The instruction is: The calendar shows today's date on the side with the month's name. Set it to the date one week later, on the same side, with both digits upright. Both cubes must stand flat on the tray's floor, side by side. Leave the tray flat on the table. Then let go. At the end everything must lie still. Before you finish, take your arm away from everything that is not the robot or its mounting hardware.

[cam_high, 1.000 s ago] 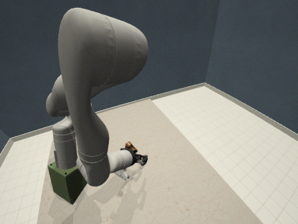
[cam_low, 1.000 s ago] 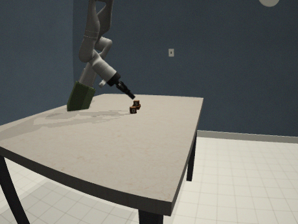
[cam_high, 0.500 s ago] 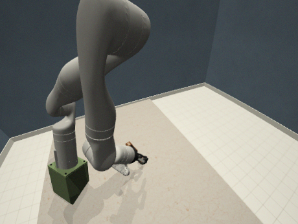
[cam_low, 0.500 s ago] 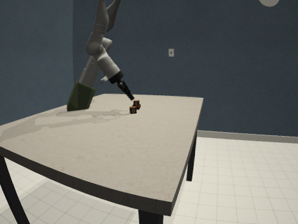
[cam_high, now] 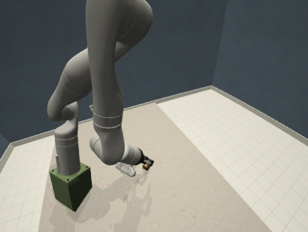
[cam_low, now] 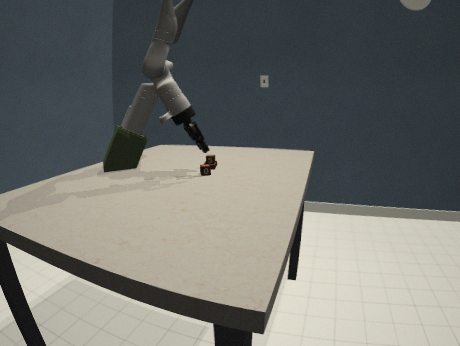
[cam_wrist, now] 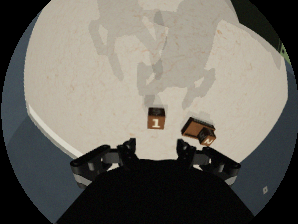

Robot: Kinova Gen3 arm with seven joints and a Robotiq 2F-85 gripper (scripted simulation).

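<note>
My gripper is now 80 mm above the brown digit cube. Round my hand: brown calendar tray (110 mm to the left, 90 mm below, 30 mm behind).
</note>
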